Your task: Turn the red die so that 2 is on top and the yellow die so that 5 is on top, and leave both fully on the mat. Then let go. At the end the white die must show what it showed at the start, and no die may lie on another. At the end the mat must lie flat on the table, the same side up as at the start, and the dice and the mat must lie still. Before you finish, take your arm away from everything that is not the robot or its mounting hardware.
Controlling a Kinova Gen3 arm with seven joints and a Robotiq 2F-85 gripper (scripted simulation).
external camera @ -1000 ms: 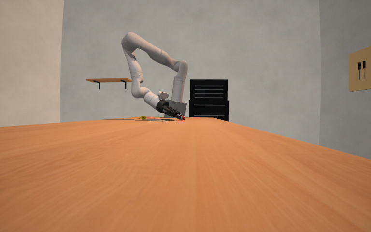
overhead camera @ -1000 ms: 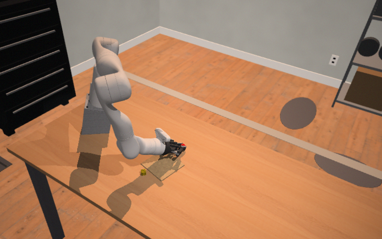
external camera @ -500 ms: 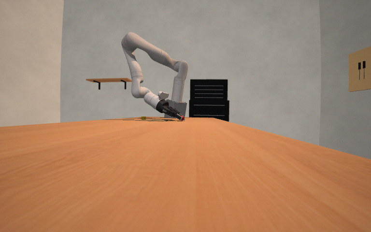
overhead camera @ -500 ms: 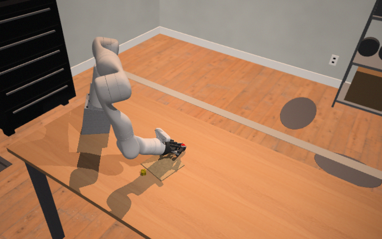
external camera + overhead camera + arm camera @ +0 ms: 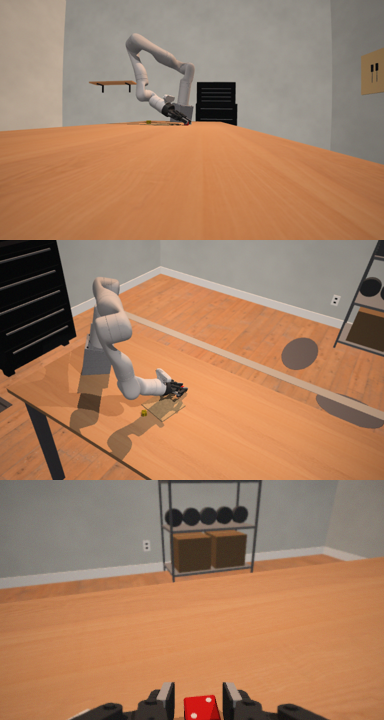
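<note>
Right now my hand is 1 cm above the red die. The rest, counted from my hand: white die: 7 cm behind, 1 cm below; yellow die: 23 cm to the right, 2 cm behind, 1 cm below; tan mat: 13 cm to the right, 2 cm below, 1 cm ahead.
</note>
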